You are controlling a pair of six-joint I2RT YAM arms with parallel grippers.
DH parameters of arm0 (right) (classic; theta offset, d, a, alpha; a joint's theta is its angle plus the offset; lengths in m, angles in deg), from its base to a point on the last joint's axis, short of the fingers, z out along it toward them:
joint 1: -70.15 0.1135 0.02 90
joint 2: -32.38 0 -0.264 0
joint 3: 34.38 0 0.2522 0
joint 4: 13.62 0 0.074 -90
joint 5: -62.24 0 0 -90
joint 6: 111.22 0.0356 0 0
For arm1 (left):
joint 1: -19.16 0.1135 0.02 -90
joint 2: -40.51 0 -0.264 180
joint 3: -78.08 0 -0.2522 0
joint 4: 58.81 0 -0.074 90
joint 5: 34.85 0 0 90
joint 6: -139.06 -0.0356 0 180
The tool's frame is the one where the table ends.
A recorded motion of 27 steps. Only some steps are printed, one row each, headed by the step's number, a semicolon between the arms.
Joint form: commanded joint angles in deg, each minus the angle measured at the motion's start. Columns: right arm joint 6, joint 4, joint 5, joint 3, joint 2, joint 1; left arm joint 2, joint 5, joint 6, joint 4, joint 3, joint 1.
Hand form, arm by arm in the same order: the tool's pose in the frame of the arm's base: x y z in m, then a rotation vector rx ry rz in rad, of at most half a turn. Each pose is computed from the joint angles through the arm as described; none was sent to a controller.
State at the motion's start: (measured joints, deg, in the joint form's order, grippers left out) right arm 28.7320 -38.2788 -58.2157 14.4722 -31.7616 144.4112; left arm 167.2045 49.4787 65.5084 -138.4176 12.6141 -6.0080
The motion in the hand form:
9: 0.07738 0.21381 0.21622 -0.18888 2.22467 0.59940; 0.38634 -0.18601 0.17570 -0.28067 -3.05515 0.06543
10: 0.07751 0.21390 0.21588 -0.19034 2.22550 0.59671; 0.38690 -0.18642 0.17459 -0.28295 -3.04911 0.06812
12: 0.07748 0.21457 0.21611 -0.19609 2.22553 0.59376; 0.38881 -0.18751 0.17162 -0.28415 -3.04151 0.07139
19: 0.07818 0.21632 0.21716 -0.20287 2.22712 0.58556; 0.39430 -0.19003 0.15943 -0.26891 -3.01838 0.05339
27: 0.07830 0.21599 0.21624 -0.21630 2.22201 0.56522; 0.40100 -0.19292 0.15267 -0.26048 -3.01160 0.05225
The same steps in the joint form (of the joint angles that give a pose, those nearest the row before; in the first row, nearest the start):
9: 0.54 -1.57 -1.27 0.15 -0.02 0.57; 1.95 1.94 -1.65 -5.58 6.22 -0.23
10: 0.48 -1.59 -1.27 0.15 -0.11 0.54; 2.29 1.73 -1.77 -5.82 6.52 -0.23
12: 0.27 -1.67 -1.27 0.33 -0.28 0.59; 3.12 1.47 -1.86 -6.05 7.22 -0.23
19: -0.03 -2.05 -1.27 0.93 -0.79 0.54; 5.89 1.58 -1.42 -6.67 9.06 -0.23
27: -0.86 -2.20 -1.80 0.86 -0.90 0.56; 8.28 1.46 -1.19 -7.25 11.63 -0.19

